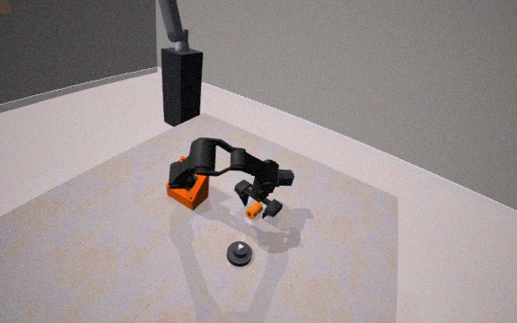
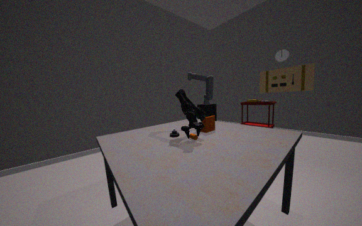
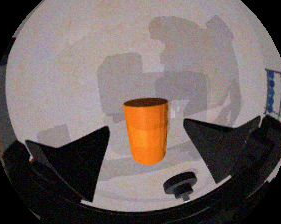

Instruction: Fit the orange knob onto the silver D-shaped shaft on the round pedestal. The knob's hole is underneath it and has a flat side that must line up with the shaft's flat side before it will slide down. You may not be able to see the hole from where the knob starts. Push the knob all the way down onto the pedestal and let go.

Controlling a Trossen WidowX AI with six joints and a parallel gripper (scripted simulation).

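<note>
Now: gripper tip 10 mm to the right of the orange knob and 10 mm below it. From my gripper tip the other things lie so: round dark pedestal (60 mm ahead, 190 mm to the right, 20 mm above).
</note>
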